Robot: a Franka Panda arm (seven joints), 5 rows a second.
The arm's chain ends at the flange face. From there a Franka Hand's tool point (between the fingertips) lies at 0.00 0.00 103.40 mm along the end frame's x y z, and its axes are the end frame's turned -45 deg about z.
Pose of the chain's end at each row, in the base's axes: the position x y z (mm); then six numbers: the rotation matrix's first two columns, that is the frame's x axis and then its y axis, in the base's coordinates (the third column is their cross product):
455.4 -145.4 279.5 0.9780 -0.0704 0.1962 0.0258 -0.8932 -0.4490
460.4 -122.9 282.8 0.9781 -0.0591 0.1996 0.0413 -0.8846 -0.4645
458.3 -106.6 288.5 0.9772 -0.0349 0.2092 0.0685 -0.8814 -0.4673
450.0 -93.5 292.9 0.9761 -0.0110 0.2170 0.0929 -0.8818 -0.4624
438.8 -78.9 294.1 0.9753 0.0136 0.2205 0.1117 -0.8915 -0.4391
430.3 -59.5 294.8 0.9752 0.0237 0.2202 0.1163 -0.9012 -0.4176
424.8 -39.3 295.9 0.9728 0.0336 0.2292 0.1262 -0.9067 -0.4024
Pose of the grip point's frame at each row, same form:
476.8 -99.5 189.4 0.6733 0.5818 0.4562 0.7098 -0.6814 -0.1788
481.5 -75.1 193.6 0.6624 0.5837 0.4696 0.7208 -0.6673 -0.1873
479.1 -57.9 199.7 0.6425 0.5986 0.4784 0.7394 -0.6479 -0.1825
470.3 -44.7 204.0 0.6245 0.6157 0.4804 0.7559 -0.6313 -0.1735
458.5 -32.1 204.0 0.6107 0.6400 0.4664 0.7686 -0.6208 -0.1546
449.8 -14.7 203.6 0.6073 0.6540 0.4510 0.7718 -0.6205 -0.1396
444.9 4.2 204.3 0.5986 0.6649 0.4466 0.7771 -0.6174 -0.1225

